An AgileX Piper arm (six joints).
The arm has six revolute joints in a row. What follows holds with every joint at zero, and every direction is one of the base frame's. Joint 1 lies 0.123 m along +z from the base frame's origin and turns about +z. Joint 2 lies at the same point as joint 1 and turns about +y. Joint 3 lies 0.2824 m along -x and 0.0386 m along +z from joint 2 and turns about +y. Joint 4 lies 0.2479 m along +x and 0.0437 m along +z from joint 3 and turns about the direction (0.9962, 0, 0.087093). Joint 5 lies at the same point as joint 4 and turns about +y. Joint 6 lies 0.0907 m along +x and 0.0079 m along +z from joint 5 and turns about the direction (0.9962, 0, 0.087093). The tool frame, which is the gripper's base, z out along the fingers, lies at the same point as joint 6; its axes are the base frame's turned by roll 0, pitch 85.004 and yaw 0 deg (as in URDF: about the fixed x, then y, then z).
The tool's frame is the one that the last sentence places.
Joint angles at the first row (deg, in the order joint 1, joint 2, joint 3, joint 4, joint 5, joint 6):
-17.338, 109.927, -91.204, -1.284, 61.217, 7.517
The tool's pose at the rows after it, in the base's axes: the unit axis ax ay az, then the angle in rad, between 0 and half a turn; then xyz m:
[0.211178 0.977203 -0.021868 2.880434 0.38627 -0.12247 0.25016]
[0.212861 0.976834 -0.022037 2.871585 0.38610 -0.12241 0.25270]
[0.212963 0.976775 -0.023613 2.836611 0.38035 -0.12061 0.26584]
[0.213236 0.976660 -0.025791 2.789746 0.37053 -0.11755 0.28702]
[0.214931 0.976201 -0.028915 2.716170 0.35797 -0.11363 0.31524]
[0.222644 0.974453 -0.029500 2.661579 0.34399 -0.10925 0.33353]
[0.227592 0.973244 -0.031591 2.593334 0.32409 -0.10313 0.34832]
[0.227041 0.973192 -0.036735 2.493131 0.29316 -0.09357 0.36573]
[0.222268 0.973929 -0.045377 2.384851 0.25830 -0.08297 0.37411]
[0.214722 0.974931 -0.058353 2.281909 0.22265 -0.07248 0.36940]
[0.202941 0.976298 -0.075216 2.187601 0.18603 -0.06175 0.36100]
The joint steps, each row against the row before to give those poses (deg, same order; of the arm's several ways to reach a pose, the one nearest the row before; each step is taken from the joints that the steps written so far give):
0.000, 0.001, -0.206, 0.000, 0.138, -0.001
0.000, -0.273, -0.119, 0.000, -0.114, 0.196
0.000, -2.246, 0.579, 0.000, -0.344, 0.000
0.000, -3.392, 0.407, 0.000, 0.288, 0.000
0.000, -4.230, 0.001, 0.000, 0.001, 0.157
0.001, -3.907, 1.428, 0.000, -0.635, 0.890
-0.001, -5.275, 3.747, -0.094, -2.381, 0.622
0.001, -7.868, 5.766, -0.138, -3.666, 0.009
0.000, -8.748, 7.638, -0.331, -5.155, -0.373
-0.002, -9.066, 9.461, -0.767, -6.401, -0.425
0.002, -9.393, 8.929, -0.987, -5.109, -0.754

